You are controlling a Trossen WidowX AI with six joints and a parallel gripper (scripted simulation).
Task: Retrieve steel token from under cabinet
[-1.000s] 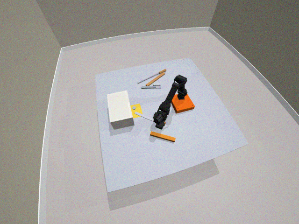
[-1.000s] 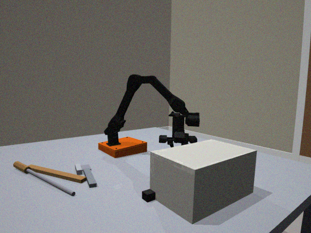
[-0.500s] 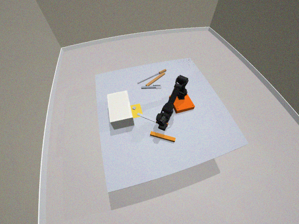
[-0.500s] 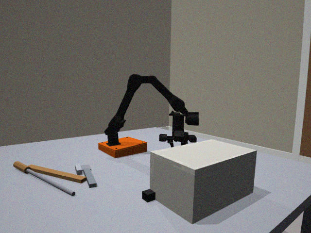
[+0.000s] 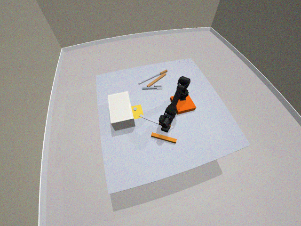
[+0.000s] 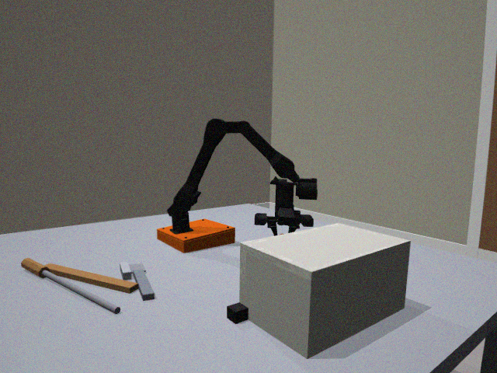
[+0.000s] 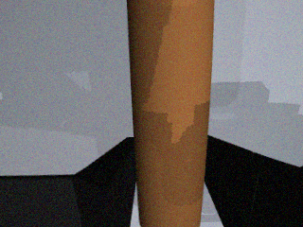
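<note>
Now: the orange flat bar 5 cm ahead of my gripper tip, 11 cm to the left of it and 1 cm above it. The rest, counted from my gripper tip: small grey token: 28 cm ahead, 22 cm to the right, 1 cm below; wooden stick: 59 cm to the right.
</note>
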